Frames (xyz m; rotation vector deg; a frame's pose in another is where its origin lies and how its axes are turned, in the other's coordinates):
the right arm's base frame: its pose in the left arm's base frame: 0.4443 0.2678 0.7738 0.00 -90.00 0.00
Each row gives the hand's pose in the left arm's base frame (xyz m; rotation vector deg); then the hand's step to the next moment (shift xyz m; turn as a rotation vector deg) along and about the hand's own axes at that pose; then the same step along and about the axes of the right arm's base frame.
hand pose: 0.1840 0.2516 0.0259 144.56 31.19 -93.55
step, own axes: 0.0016 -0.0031 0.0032 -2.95 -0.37 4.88
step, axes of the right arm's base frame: -0.0024 0.0024 0.0032 0.61 -1.66 5.43
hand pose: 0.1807 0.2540 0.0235 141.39 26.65 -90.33
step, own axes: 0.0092 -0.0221 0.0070 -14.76 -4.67 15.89
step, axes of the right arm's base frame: -0.0109 0.0200 0.0102 6.73 -3.03 20.92
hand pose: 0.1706 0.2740 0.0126 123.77 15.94 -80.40
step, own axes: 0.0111 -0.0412 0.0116 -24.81 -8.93 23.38
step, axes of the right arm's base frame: -0.0270 0.0266 0.0227 11.99 -2.38 33.05
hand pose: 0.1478 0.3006 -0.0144 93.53 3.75 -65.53
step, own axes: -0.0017 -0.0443 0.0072 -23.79 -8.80 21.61
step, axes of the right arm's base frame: -0.0303 0.0134 0.0303 11.28 -1.56 31.32
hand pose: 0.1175 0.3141 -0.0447 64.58 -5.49 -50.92
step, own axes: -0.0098 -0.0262 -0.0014 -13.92 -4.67 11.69
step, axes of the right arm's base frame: -0.0185 0.0039 0.0207 6.55 -0.14 17.59
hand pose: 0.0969 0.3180 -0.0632 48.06 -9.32 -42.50
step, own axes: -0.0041 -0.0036 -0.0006 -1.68 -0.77 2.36
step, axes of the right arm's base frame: -0.0024 0.0015 0.0047 1.28 -0.69 2.62
